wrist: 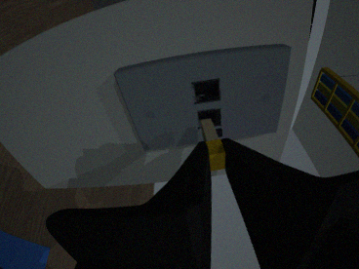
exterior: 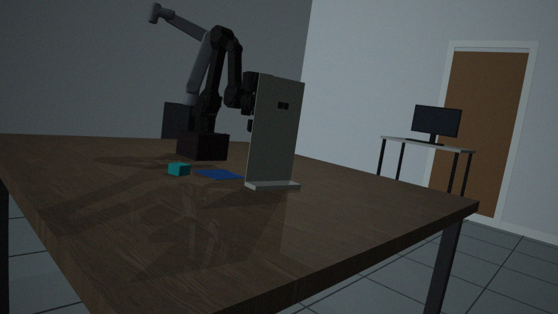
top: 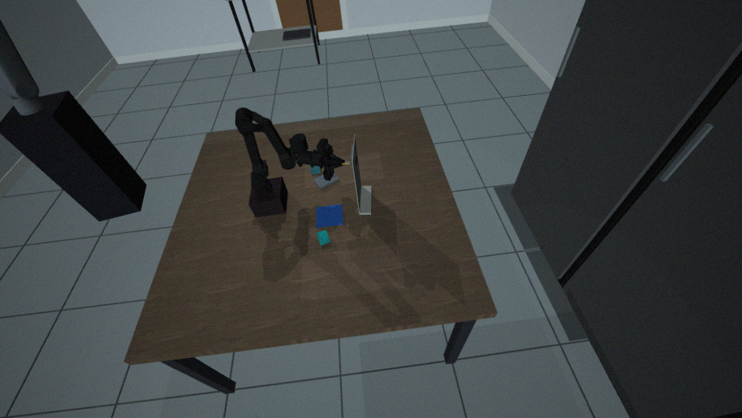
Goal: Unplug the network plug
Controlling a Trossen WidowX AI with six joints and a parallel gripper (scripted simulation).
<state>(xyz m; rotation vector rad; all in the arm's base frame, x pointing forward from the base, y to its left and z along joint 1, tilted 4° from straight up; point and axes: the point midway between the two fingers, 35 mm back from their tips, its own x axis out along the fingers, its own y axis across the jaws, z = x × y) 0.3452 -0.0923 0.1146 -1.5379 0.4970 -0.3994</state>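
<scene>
The blue marked square is 120 mm behind my gripper tip, 50 mm to the right of it and 230 mm below it. Round my gripper tip: grey upright panel 50 mm ahead, 10 mm to the right, 90 mm below; then flat grey block 80 mm behind, 170 mm to the left, 230 mm below; then yellow network plug right at my gripper tip.
</scene>
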